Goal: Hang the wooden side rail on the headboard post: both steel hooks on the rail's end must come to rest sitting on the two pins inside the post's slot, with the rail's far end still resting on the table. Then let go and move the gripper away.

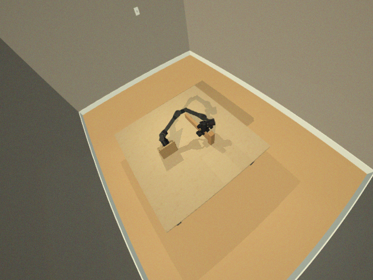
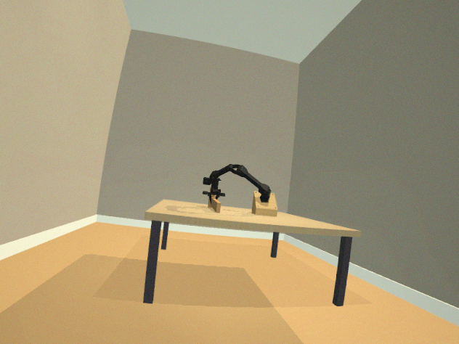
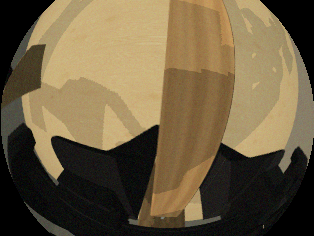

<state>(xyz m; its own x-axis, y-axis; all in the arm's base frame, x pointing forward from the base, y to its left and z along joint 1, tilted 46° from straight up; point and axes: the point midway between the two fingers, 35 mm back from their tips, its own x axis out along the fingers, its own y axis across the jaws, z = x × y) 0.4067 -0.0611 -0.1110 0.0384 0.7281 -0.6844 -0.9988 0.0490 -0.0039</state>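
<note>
Right now the headboard post is 10 cm to the right of my gripper tip and 4 cm above it.
</note>
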